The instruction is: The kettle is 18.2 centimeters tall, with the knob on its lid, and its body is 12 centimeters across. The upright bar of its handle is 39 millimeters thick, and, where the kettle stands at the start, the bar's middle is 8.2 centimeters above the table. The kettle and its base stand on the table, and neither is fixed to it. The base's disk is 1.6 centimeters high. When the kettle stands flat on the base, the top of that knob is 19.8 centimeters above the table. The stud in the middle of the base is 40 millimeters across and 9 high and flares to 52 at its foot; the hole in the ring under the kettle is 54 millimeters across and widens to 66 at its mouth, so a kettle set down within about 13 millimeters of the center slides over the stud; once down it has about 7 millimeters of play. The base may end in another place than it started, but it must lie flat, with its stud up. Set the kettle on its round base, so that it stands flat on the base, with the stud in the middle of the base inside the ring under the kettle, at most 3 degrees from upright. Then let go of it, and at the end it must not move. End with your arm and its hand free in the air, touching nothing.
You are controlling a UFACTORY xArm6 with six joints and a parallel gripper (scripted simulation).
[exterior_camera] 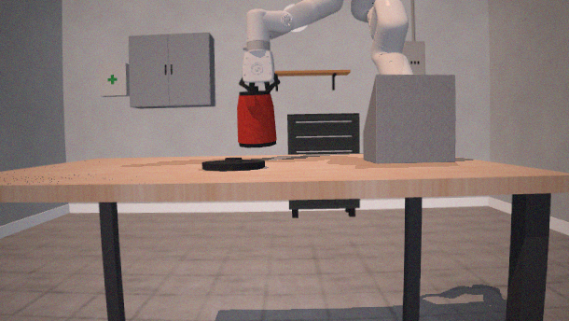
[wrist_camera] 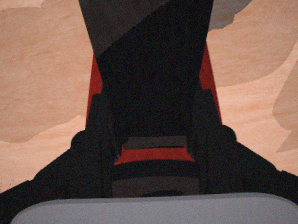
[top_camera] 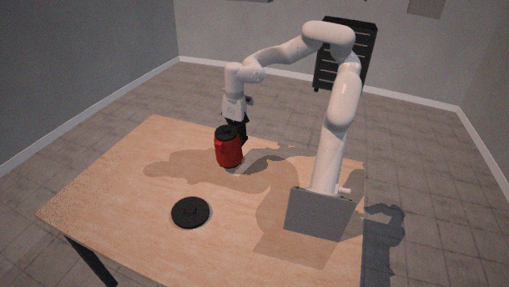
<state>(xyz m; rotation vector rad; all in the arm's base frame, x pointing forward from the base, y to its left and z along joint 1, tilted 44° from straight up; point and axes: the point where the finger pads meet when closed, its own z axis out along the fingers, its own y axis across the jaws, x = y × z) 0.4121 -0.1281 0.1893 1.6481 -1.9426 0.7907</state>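
The red kettle is 30 mm to the left of my hand and 50 mm below it. The rest, counted from my hand: black round base (50 mm ahead, 360 mm to the left, 180 mm below).
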